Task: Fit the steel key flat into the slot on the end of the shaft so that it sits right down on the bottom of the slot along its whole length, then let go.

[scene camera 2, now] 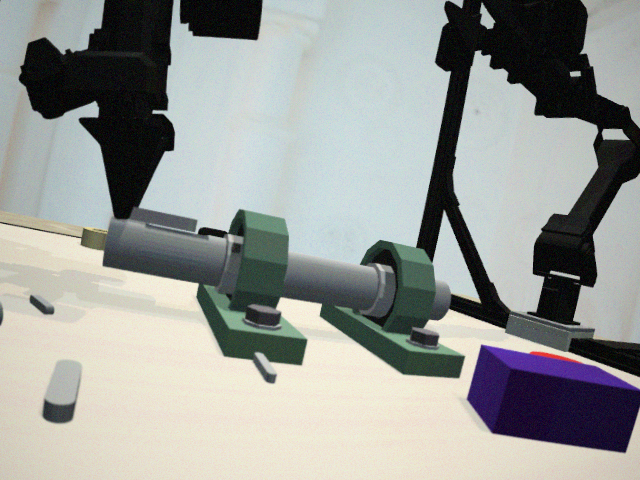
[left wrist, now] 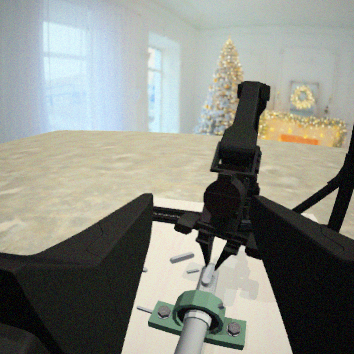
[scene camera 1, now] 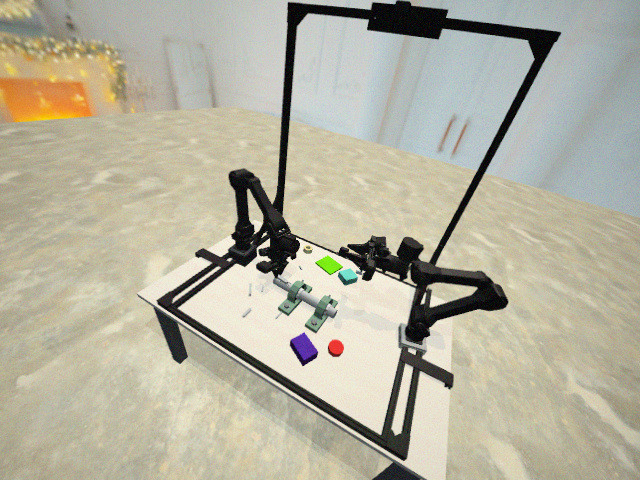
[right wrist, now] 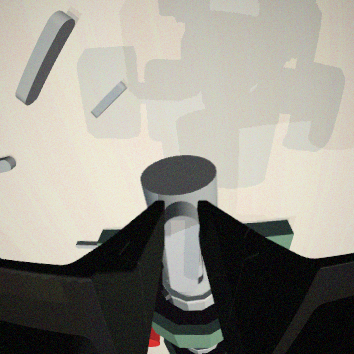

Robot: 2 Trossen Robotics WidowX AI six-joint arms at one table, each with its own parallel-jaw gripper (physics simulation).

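Pixels of known places: left gripper, between the fingertips: [left wrist: 202,203] [scene camera 1: 346,249]; right gripper, between the fingertips: [scene camera 2: 124,220] [left wrist: 210,267] [scene camera 1: 277,277] [right wrist: 180,208]; left arm's base, origin of its link: [scene camera 2: 553,319] [scene camera 1: 413,335]; right arm's base, origin of its link: [scene camera 1: 242,247].
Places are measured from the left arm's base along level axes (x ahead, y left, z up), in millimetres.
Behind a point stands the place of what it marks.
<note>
The steel key [scene camera 2: 164,219] @(x 584, y -47, z 40 mm) [right wrist: 181,245] @(x 598, y -62, z 44 mm) is held lengthwise over the slot [right wrist: 181,208] @(x 615, y -69, z 40 mm) at the shaft's end. In scene camera 2 its upper part stands proud of the shaft [scene camera 1: 310,298] @(x 440, y -5, z 32 mm) [scene camera 2: 330,276] @(x 452, y 2, z 21 mm) [left wrist: 192,337] @(x 448, y -19, z 34 mm) [right wrist: 179,176] @(x 619, y -69, z 19 mm); its underside is hidden, so its depth in the slot cannot be told. My right gripper [scene camera 1: 279,275] @(x 610, y -66, z 33 mm) [scene camera 2: 122,214] @(x 610, y -66, z 33 mm) [left wrist: 210,267] @(x 610, y -66, z 33 mm) [right wrist: 180,208] @(x 610, y -66, z 33 mm) points down, shut on the key, its tips close to the shaft top. My left gripper [scene camera 1: 355,264] is open and empty, high beyond the shaft's other end.
Two green bearing blocks [scene camera 2: 263,258] @(x 523, y 9, z 28 mm) [scene camera 2: 416,284] @(x 394, y 46, z 30 mm) carry the shaft. Loose grey keys [scene camera 2: 63,390] @(x 671, y 119, z -27 mm) [scene camera 2: 264,367] @(x 550, y 80, z -29 mm) [right wrist: 45,57] @(x 710, y -13, z -21 mm) lie nearby. A purple block [scene camera 1: 303,348] @(x 403, y 200, z 5 mm) and red disc [scene camera 1: 336,347] @(x 291, y 147, z -9 mm) lie in front; a green sheet [scene camera 1: 328,265] @(x 420, y -306, z -25 mm), teal block [scene camera 1: 347,276] @(x 311, y -235, z 1 mm) and brass ring [scene camera 1: 308,249] @(x 552, y -373, z -10 mm) lie behind.
</note>
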